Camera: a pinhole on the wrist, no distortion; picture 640 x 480 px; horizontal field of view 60.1 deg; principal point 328.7 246.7 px. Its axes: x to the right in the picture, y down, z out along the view. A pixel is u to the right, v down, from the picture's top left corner.
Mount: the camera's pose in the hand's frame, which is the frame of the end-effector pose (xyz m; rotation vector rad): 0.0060 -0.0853 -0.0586 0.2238 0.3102 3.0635
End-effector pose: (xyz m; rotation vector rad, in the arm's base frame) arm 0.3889 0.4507 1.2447 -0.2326 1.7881 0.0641
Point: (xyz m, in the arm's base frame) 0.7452 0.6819 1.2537
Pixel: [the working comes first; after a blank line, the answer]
In the camera's frame: 0.1939 -0.1436 0.4533

565 71
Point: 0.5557 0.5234 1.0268
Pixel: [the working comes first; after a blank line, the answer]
In the camera's frame: -0.1107 -0.0885 0.3241

140 96
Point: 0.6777 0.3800 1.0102
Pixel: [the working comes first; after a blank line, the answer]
In the camera's frame: -0.1163 0.0896 0.3871

162 375
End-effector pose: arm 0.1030 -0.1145 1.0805 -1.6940 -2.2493 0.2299
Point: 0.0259 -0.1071 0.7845
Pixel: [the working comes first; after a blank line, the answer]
In the camera's frame: 0.0823 -0.0331 0.3696

452 197
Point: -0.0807 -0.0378 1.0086
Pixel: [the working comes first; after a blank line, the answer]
In the camera's frame: -0.0767 0.0712 0.1957

112 448
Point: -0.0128 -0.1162 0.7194
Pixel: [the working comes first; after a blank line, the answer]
In the camera's frame: 0.1002 -0.0008 0.4364

456 246
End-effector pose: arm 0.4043 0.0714 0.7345 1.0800 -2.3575 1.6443
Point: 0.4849 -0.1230 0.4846
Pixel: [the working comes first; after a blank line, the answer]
In the camera's frame: 0.1387 -0.1232 0.3724

535 64
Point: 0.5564 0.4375 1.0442
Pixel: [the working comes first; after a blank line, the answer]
In the camera's frame: 0.1095 0.1181 -0.3848

behind the camera
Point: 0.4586 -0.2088 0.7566
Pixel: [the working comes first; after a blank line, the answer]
In the camera's frame: -0.0610 0.0715 0.3071

219 375
